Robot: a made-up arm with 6 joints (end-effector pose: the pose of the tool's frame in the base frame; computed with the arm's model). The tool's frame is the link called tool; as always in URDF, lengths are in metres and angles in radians. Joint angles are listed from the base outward.
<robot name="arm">
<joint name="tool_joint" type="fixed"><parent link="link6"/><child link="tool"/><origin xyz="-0.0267 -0.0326 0.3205" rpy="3.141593 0 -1.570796"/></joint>
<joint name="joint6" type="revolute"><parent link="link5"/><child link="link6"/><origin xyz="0.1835 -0.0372 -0.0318" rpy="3.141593 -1.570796 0"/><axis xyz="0 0 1"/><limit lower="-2.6" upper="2.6"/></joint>
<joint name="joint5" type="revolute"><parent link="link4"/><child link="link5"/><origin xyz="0.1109 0.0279 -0.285" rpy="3.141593 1.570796 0"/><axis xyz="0 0 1"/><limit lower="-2.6" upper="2.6"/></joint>
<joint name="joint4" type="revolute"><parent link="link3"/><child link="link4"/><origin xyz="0.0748 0.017 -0.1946" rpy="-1.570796 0 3.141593"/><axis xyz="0 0 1"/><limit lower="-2.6" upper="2.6"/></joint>
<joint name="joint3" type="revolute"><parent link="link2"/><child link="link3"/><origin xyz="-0.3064 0.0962 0.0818" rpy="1.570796 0 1.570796"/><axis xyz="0 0 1"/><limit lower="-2.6" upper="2.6"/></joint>
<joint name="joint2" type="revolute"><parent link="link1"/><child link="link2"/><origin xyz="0.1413 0.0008 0.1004" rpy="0 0 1.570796"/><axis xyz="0 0 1"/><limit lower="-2.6" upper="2.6"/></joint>
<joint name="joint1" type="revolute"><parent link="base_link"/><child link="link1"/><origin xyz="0 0 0.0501" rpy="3.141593 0 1.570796"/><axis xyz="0 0 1"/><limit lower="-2.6" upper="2.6"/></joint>
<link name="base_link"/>
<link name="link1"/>
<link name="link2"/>
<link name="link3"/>
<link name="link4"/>
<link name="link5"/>
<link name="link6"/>
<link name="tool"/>
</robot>
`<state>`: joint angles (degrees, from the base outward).
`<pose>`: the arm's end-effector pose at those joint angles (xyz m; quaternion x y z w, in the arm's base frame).
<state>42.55 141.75 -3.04 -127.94 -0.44 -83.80</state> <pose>0.4181 0.3305 -0.9306 0.0102 -0.0213 0.9117 0.4101</pose>
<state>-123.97 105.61 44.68 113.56 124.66 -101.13</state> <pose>-0.9437 -0.2140 -0.0093 -0.1924 0.9645 -0.0481 0.1744</pose>
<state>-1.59 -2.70 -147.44 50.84 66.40 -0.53</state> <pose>-0.3111 -0.5631 0.0985 -0.6660 0.1844 0.5933 0.4129</pose>
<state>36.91 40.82 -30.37 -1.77 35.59 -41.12</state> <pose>-0.3370 0.2811 -0.8130 -0.3864 0.0667 -0.2257 0.8918</pose>
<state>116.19 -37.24 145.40 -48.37 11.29 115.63</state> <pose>0.4353 0.4004 0.5049 -0.6973 -0.6131 0.2797 0.2444</pose>
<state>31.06 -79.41 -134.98 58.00 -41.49 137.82</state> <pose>-0.2272 -0.6767 0.5795 -0.4925 -0.8491 -0.1887 0.0305</pose>
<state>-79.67 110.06 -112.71 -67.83 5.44 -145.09</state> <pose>-0.9124 -0.5138 0.1512 -0.5132 0.6850 0.2192 0.4683</pose>
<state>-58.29 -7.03 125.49 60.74 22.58 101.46</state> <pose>-0.7657 -0.2005 0.4045 0.6065 0.7325 -0.0198 0.3086</pose>
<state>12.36 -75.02 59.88 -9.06 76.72 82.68</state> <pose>-0.2065 0.2295 -0.3753 0.5858 0.1814 -0.4789 0.6281</pose>
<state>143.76 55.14 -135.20 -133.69 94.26 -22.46</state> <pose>0.7155 -0.4269 0.4506 -0.4658 0.7147 0.5217 0.0119</pose>
